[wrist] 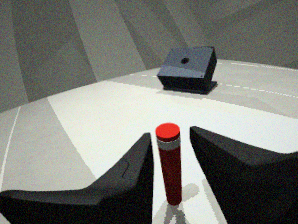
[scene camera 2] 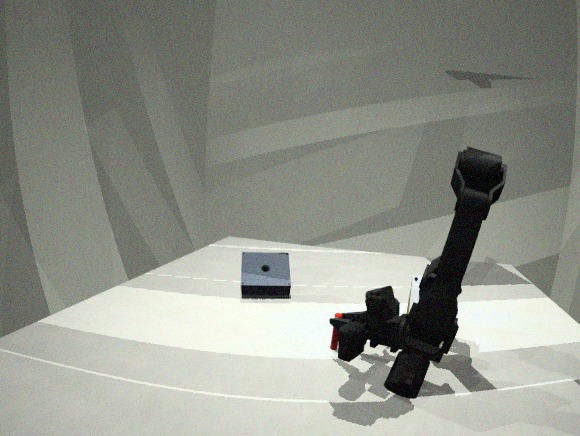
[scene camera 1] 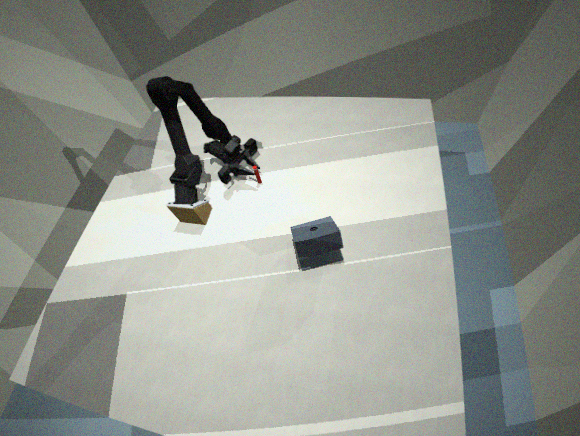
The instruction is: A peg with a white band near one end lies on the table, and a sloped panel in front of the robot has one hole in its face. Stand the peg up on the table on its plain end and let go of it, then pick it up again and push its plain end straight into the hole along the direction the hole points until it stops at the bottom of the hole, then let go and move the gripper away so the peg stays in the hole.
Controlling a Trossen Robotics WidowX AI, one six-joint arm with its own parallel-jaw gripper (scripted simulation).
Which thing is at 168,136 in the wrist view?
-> A red peg.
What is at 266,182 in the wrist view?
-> My gripper.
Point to a sloped panel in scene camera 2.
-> At 275,281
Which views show my gripper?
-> The wrist view, scene camera 2 and scene camera 1: all of them.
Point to a sloped panel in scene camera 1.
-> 327,238
